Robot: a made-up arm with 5 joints. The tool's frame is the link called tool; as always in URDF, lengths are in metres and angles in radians. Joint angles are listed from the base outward. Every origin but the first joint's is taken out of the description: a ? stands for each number. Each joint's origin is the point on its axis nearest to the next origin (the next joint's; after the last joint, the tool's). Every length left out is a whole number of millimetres.
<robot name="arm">
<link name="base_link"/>
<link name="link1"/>
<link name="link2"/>
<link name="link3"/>
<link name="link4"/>
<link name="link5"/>
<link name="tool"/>
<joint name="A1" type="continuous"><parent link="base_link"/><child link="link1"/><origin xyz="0.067 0 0.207" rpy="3.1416 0 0"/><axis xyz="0 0 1"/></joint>
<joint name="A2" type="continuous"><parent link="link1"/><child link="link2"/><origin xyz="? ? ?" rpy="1.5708 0 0"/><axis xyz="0 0 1"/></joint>
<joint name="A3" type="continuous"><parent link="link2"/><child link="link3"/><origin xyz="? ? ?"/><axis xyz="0 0 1"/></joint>
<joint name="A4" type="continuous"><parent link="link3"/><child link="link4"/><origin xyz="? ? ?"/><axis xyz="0 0 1"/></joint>
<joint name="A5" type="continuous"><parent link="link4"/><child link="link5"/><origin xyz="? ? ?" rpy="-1.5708 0 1.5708"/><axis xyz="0 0 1"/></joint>
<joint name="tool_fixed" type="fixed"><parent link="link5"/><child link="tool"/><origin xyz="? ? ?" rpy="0 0 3.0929"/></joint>
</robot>
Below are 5 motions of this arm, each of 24 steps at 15 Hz.
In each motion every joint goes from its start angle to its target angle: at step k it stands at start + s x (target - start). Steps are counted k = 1, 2, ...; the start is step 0. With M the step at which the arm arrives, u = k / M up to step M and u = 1 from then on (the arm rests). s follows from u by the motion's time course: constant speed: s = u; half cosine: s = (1 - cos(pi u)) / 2; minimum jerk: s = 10 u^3 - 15 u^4 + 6 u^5.
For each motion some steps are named. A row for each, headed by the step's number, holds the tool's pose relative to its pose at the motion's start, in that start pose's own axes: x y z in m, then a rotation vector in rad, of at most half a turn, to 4 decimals.
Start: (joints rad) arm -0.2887 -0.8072 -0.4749 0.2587 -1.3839
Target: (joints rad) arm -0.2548 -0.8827 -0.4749 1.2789 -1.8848
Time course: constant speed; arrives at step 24
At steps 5, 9, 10, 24:
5: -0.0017 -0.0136 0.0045 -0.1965 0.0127 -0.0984
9: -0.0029 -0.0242 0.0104 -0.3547 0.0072 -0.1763
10: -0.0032 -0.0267 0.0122 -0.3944 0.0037 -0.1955
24: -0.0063 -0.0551 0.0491 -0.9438 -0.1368 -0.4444

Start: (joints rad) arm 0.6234 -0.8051 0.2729 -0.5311 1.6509
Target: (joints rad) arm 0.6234 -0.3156 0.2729 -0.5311 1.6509
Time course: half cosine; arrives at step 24
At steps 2, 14, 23, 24:
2: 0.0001 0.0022 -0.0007 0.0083 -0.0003 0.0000
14: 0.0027 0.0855 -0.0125 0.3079 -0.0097 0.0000
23: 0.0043 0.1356 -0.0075 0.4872 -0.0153 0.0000
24: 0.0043 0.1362 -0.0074 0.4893 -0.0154 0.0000

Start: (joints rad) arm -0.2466 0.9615 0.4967 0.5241 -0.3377
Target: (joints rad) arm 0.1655 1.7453 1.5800 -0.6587 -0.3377
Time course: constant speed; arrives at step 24
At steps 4, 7, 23, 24:
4: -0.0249 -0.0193 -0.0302 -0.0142 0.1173 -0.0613
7: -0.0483 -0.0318 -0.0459 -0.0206 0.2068 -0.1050
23: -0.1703 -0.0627 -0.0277 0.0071 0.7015 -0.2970
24: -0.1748 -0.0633 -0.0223 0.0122 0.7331 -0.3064

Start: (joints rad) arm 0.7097 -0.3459 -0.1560 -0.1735 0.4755
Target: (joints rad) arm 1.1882 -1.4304 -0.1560 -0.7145 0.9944
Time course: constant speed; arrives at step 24
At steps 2, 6, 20, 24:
2: 0.0244 -0.0179 0.0122 -0.0852 -0.1093 0.0702
6: 0.0723 -0.0454 0.0460 -0.2598 -0.3221 0.2206
20: 0.1957 -0.0352 0.2286 -0.8953 -1.0360 0.7843
24: 0.2075 -0.0034 0.2859 -1.0781 -1.2442 0.9322

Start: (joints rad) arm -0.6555 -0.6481 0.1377 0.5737 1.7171
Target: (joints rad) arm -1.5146 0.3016 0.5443 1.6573 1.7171
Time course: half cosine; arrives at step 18
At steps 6, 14, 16, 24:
6: 0.0470 0.0688 -0.0321 0.5849 -0.2617 0.0785
14: 0.1160 0.1939 0.0436 1.9847 -0.5798 0.8358
16: 0.1157 0.1995 0.0584 2.1545 -0.5473 0.9956
24: 0.1154 0.2008 0.0633 2.2113 -0.5296 1.0536

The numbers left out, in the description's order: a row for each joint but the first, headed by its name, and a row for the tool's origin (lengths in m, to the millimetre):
A2: 0.03 -0.007 0
A3: 0.039 -0.155 0
A4: 0.121 -0.005 0
A5: 0.085 0 0
tool: 0 0 0

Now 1 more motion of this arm.
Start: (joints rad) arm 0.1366 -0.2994 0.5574 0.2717 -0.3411
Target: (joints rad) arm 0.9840 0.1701 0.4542 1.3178 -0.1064
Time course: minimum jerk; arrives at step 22
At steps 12, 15, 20, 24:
12: -0.0379 -0.1158 -0.0002 -0.5372 0.6700 -0.2837
15: -0.0563 -0.1471 0.0193 -0.6265 0.9482 -0.4788
20: -0.0699 -0.1646 0.0388 -0.6368 1.1650 -0.6623
24: -0.0704 -0.1651 0.0396 -0.6361 1.1726 -0.6693

